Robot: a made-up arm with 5 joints. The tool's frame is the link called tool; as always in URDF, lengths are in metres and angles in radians. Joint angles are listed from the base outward. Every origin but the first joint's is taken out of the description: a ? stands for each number. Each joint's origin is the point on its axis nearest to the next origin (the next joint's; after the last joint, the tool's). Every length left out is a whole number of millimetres.
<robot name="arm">
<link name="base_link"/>
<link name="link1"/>
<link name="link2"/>
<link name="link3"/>
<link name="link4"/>
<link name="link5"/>
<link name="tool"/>
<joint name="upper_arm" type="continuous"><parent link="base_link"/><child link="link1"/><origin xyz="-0.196 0.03 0.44" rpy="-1.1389 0.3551 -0.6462"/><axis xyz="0 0 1"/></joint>
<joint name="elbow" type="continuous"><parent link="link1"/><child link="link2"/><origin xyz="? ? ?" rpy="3.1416 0.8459 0"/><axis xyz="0 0 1"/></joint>
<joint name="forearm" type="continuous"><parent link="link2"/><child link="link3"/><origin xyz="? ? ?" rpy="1.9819 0.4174 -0.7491"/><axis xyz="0 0 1"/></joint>
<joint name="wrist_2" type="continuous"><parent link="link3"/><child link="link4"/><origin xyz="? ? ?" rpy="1.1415 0.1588 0.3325"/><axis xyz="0 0 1"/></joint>
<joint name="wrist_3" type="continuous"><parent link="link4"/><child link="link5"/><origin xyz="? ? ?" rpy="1.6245 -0.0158 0.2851"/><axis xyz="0 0 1"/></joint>
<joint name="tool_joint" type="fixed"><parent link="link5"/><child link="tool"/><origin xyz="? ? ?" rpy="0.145 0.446 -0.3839"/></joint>
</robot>
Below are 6 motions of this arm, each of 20 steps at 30 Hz.
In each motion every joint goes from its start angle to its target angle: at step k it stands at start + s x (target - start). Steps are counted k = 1, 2, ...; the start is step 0. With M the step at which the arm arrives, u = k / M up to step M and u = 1 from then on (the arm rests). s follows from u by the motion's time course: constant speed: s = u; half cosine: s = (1 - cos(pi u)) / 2; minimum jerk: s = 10 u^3 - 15 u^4 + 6 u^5.
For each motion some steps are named. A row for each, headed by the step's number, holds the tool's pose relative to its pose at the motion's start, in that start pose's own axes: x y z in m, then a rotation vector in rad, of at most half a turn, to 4 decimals.
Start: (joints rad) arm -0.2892 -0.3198 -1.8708 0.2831 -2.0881
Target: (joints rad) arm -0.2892 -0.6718 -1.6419 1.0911 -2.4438
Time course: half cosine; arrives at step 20
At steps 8, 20:
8: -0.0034 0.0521 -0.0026 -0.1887 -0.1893 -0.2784
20: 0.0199 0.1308 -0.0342 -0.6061 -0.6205 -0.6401

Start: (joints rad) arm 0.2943 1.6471 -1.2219 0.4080 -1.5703
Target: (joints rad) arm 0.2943 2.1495 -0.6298 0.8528 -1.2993
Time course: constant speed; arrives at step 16
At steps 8, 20:
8: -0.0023 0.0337 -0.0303 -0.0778 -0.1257 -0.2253
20: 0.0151 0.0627 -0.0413 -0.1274 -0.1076 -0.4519

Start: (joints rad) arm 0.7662 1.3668 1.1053 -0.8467 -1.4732
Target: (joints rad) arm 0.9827 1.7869 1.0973 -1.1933 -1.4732
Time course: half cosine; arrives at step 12
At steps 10, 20:
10: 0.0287 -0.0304 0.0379 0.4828 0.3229 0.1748
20: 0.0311 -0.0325 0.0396 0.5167 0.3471 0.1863

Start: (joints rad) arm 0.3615 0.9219 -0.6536 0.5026 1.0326
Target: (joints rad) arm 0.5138 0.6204 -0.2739 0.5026 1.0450
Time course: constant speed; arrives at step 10
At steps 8, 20:
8: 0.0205 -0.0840 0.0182 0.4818 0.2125 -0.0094
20: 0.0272 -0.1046 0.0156 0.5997 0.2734 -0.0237

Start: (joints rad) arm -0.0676 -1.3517 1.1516 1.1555 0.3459
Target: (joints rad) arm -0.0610 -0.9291 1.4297 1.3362 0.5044
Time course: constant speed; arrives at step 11
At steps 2, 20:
2: 0.0023 -0.0124 0.0046 0.0108 0.0319 0.0905
20: 0.0276 -0.0610 0.0260 0.0181 0.1986 0.5157

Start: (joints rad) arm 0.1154 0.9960 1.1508 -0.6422 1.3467
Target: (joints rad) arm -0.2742 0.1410 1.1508 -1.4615 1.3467
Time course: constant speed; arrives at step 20
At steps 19, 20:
19: 0.0558 0.0481 -0.0213 -0.4294 0.0154 0.2022
20: 0.0577 0.0507 -0.0229 -0.4513 0.0082 0.2232

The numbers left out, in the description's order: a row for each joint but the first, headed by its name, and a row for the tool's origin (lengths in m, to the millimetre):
elbow: -0.035 0.081 0
forearm: 0.009 0.081 0
wrist_2: 0.103 -0.047 0
wrist_3: 0.031 -0.072 0
tool: -0.036 -0.005 0

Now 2 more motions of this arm.
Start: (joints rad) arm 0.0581 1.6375 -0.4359 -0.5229 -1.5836
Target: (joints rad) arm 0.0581 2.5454 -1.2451 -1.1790 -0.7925
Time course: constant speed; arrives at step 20
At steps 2, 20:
2: 0.0021 -0.0337 0.0107 0.0756 0.0849 0.2182
20: 0.1771 -0.2088 -0.0469 0.7199 0.3207 2.3174

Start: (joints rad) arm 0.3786 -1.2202 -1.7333 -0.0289 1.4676
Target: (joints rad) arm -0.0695 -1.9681 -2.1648 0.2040 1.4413
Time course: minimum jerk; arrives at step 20
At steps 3, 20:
3: -0.0019 -0.0007 0.0011 0.0018 -0.0081 0.0177
20: -0.0572 -0.0533 0.0267 0.0742 -0.2686 0.6281

